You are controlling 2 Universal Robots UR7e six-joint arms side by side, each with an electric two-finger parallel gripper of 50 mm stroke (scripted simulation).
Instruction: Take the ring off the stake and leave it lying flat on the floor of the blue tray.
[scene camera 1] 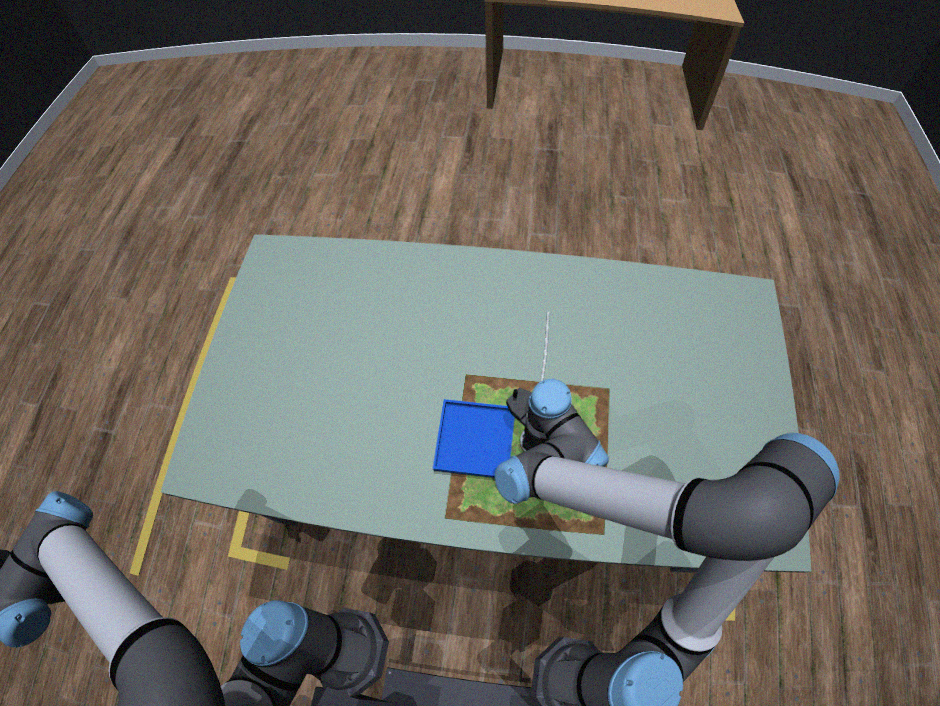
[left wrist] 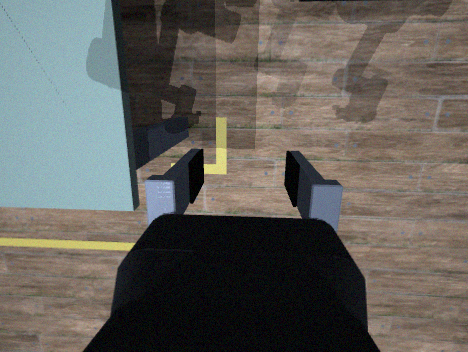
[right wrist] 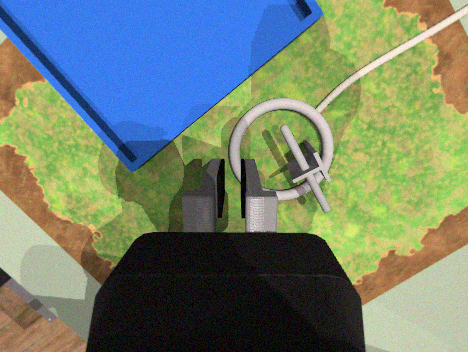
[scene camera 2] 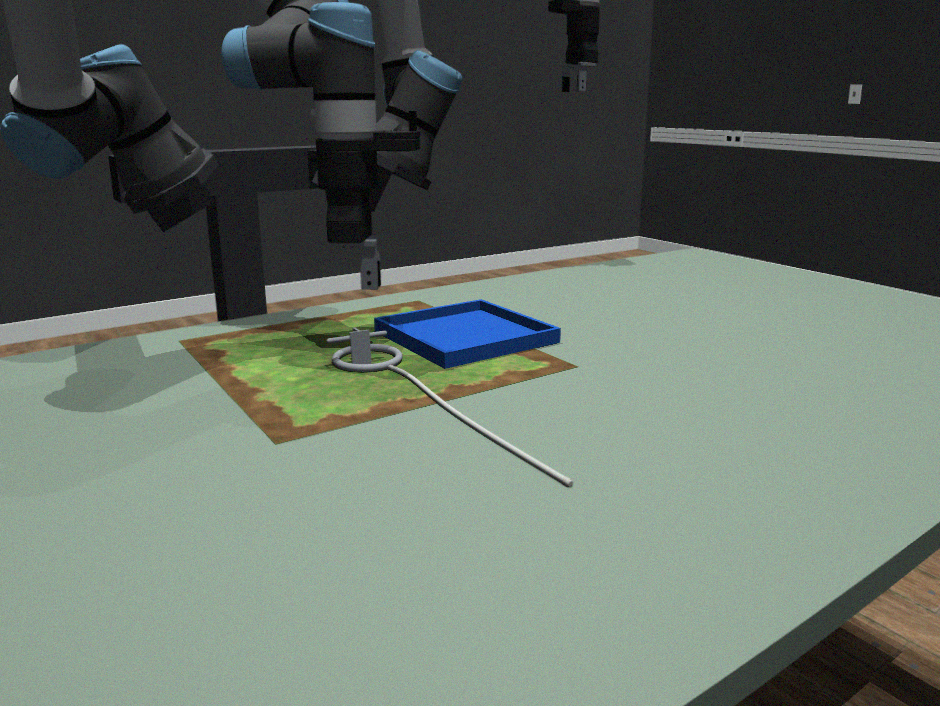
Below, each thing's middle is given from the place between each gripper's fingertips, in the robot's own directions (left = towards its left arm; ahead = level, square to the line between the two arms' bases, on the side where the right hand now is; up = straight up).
The grey ring (scene camera 2: 337, 355) lies 3 cm ahead of my right hand (scene camera 2: 371, 287), 3 cm to the right of it and 10 cm below it. Round my right hand: grey stake (scene camera 2: 359, 340) (4 cm ahead, 4 cm to the right, 8 cm below); blue tray (scene camera 2: 452, 335) (2 cm ahead, 14 cm to the left, 10 cm below).
The blue tray is 66 cm to the right of my left hand (scene camera 2: 572, 91), 52 cm ahead of it and 37 cm below it. Round my left hand: grey stake: 84 cm to the right, 55 cm ahead, 35 cm below; then grey ring: 83 cm to the right, 54 cm ahead, 37 cm below.
